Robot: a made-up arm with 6 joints.
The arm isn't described. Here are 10 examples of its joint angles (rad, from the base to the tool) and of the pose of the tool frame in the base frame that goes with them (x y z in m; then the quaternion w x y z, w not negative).
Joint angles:
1: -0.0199 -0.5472 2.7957 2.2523 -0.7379 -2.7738
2: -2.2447 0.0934 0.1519 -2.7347 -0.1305 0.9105
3: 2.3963 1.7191 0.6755 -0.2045 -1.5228 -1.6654
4: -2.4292 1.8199 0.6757 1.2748 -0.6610 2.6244
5: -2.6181 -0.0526 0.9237 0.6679 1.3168 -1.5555
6: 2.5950 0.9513 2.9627 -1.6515 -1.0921 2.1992
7: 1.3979 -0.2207 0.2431 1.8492 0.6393 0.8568
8: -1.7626 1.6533 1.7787 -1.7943 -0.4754 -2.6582
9: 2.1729 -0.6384 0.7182 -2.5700 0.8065 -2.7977
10: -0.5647 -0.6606 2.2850 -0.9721 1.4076 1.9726
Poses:
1: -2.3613 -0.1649 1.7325 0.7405 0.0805 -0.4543 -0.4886
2: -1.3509 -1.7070 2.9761 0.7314 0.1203 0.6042 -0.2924
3: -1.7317 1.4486 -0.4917 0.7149 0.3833 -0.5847 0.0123
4: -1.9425 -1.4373 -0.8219 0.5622 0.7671 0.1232 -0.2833
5: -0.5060 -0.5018 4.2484 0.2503 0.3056 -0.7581 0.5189
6: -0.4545 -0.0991 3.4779 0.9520 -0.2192 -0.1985 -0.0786
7: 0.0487 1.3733 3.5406 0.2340 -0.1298 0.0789 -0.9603
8: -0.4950 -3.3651 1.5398 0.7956 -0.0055 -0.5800 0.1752
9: 0.3050 -0.2903 4.1334 0.2901 -0.9331 0.0137 -0.2120
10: -2.1884 1.1130 2.2717 0.8541 0.3730 0.2077 -0.2970
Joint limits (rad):
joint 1: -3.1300..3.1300
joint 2: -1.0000..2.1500
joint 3: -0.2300..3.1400
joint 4: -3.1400..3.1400
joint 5: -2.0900..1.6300
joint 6: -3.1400..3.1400
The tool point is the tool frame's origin. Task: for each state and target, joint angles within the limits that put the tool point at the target. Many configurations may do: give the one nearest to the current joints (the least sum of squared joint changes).
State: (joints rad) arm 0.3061 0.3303 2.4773 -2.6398 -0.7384 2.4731
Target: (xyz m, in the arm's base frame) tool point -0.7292 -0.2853 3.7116
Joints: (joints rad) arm 0.4645 0.3908 2.6075 -2.6903 -0.7582 2.4749
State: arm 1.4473 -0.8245 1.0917 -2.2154 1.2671 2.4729
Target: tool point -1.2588 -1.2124 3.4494
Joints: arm 0.6415 -1.0000 0.9407 -2.3292 1.5385 2.4556
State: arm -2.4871 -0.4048 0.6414 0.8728 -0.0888 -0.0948
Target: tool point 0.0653 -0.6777 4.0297
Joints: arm -1.5215 -0.4276 0.3793 0.9340 0.2450 -0.0690
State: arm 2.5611 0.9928 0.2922 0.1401 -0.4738 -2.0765
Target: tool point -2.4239 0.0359 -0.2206
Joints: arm 3.1166 1.3813 0.2696 0.1015 -0.4328 -2.0807
